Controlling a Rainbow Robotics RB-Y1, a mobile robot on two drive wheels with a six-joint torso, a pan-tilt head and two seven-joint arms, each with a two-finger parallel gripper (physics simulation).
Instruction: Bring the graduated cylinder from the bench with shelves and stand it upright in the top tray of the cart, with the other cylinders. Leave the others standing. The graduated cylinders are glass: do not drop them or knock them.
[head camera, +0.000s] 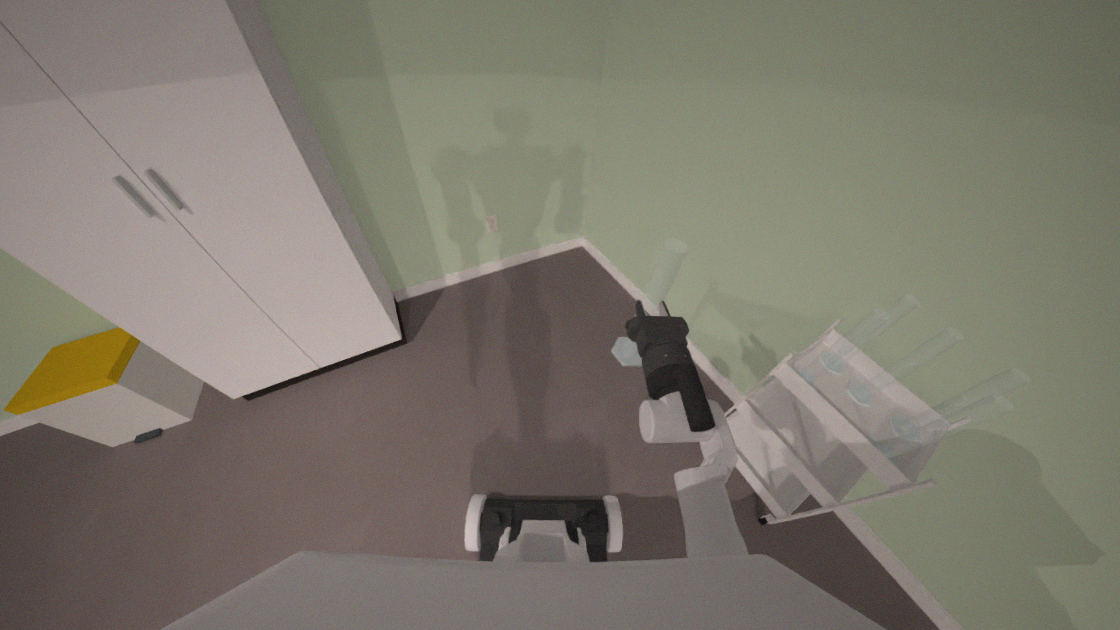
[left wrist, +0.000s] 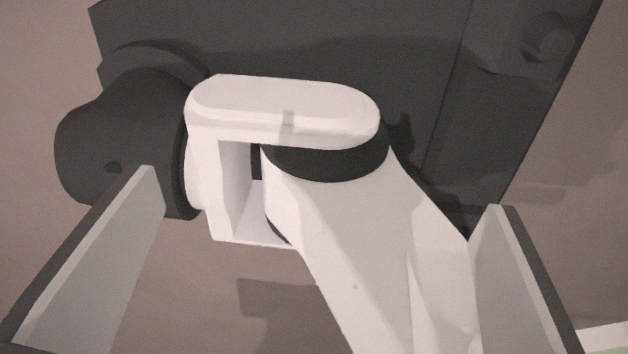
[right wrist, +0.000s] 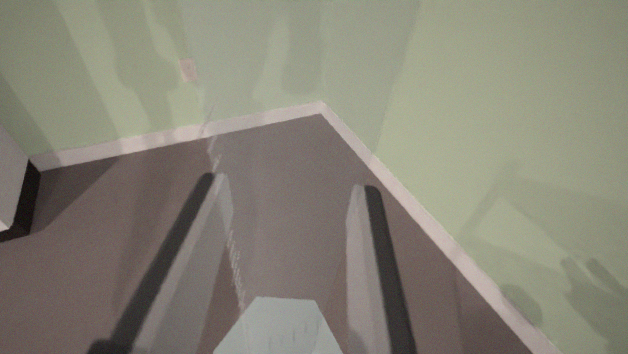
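My right gripper is shut on a clear graduated cylinder. The cylinder looks about upright, with its hexagonal foot below the fingers and part of its tube hidden behind the gripper in the head view. The white cart stands to the right of this gripper, a gap apart, by the green wall. Several clear cylinders stand in its top tray; their tubes overlap at the right end. My left gripper is open and empty; it does not show in the head view.
A tall white cabinet stands at the left, with a yellow-lidded white bin beside it. The robot's wheeled base is at the bottom middle. The room corner and its white skirting lie beyond the gripper.
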